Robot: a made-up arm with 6 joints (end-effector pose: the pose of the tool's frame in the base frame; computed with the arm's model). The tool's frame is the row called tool.
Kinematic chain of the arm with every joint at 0, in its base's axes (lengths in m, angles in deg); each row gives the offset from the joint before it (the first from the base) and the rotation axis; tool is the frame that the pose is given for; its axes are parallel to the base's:
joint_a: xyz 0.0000 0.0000 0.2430 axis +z
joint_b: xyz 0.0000 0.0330 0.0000 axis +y
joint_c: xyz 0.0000 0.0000 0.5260 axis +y
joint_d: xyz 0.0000 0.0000 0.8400 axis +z
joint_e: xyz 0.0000 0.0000 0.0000 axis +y
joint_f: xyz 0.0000 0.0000 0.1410 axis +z
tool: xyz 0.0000 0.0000 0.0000
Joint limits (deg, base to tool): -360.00..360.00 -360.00..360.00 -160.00..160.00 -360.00..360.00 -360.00..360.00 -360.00..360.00
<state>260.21 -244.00 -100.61 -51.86 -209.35 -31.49</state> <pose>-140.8 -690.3 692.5 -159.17 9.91 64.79</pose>
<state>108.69 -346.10 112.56 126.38 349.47 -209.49</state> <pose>-301.4 852.7 159.7 -132.18 -0.29 7.50</pose>
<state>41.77 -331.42 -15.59 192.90 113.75 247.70</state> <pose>224.8 206.4 1496.4 -102.20 -24.73 148.95</pose>
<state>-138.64 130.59 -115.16 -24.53 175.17 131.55</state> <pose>-428.8 -414.9 572.2 -177.29 10.88 -114.19</pose>
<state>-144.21 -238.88 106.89 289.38 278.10 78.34</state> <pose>224.3 -41.3 -638.5 114.11 -34.04 14.70</pose>
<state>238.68 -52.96 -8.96 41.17 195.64 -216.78</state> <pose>555.0 896.8 866.1 129.31 -3.60 -47.51</pose>
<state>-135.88 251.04 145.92 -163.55 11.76 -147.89</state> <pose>-31.9 -65.6 870.2 21.68 14.46 -85.62</pose>
